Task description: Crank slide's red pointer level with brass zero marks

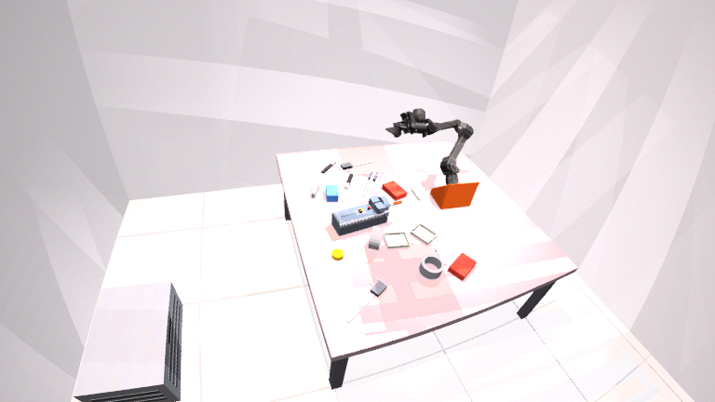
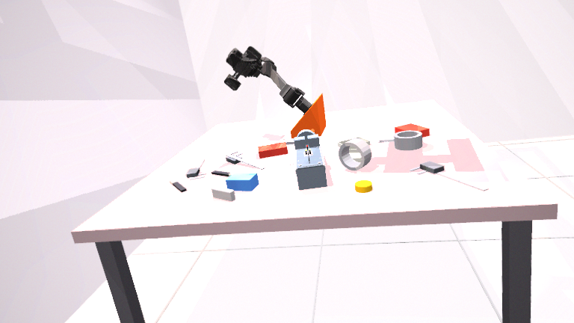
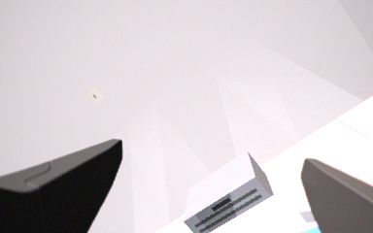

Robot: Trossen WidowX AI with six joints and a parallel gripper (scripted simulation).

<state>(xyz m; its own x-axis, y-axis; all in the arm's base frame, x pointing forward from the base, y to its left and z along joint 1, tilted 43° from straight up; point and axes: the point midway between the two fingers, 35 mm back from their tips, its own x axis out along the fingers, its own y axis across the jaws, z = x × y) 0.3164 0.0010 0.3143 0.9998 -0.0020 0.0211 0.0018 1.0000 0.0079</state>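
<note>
My gripper tip is 29 cm above the red pointer, 26 cm to the right of it and 17 cm short of it. From my gripper tip the other things lie so: orange handle 27 cm below, 26 cm to the left, 2 cm ahead; yellow disc 44 cm to the left, 37 cm ahead, 36 cm below; blue block 35 cm below, 28 cm ahead, 4 cm to the left.
</note>
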